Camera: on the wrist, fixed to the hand. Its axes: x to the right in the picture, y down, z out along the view.
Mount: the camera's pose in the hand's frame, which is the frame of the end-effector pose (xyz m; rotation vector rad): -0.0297 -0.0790 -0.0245 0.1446 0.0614 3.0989
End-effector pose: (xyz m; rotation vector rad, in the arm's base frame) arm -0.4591 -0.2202 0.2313 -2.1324 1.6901 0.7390
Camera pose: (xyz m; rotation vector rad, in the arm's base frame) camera -0.3829 -0.1902 0.2631 -1.5903 -2.1218 -0.3374
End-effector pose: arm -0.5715 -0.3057 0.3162 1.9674 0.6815 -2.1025
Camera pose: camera -0.5806 -0.2306 0.3609 0.5855 -1.5486 0.1796
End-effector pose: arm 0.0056 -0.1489 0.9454 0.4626 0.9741 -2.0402
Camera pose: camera -0.0397 -0.0852 0.9855 0.9094 -0.4403 0.8034
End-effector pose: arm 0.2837 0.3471 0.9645 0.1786 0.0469 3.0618
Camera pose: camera 0.3160 0.4230 0.9340 0.0032 0.0212 -0.1137
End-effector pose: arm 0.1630 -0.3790 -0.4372 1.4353 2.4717 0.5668
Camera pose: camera 0.1067 -0.4453 -0.4496 -2.3450 1.2684 -0.2410
